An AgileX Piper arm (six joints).
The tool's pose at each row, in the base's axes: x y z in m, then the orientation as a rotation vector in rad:
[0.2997, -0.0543, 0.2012, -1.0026, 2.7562, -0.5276]
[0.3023, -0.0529, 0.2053, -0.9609, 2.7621, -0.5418]
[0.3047, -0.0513, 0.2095, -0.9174, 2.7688, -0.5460]
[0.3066, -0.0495, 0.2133, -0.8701, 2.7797, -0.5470]
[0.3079, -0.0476, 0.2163, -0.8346, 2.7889, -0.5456]
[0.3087, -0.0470, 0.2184, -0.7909, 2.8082, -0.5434]
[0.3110, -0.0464, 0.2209, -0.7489, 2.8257, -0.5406]
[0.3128, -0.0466, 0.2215, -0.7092, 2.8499, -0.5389]
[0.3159, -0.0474, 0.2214, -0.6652, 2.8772, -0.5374]
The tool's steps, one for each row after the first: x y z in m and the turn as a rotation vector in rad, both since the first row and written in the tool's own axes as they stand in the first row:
[-0.0030, -0.0021, -0.0035, 0.0122, 0.0034, 0.0273]
[-0.0060, -0.0040, -0.0072, 0.0185, 0.0040, 0.0567]
[-0.0087, -0.0052, -0.0106, 0.0216, 0.0071, 0.0891]
[-0.0110, -0.0058, -0.0136, 0.0222, 0.0099, 0.1137]
[-0.0121, -0.0066, -0.0155, 0.0190, 0.0207, 0.1441]
[-0.0143, -0.0085, -0.0173, 0.0158, 0.0305, 0.1731]
[-0.0156, -0.0099, -0.0174, 0.0099, 0.0474, 0.2004]
[-0.0174, -0.0123, -0.0162, 0.0030, 0.0673, 0.2301]

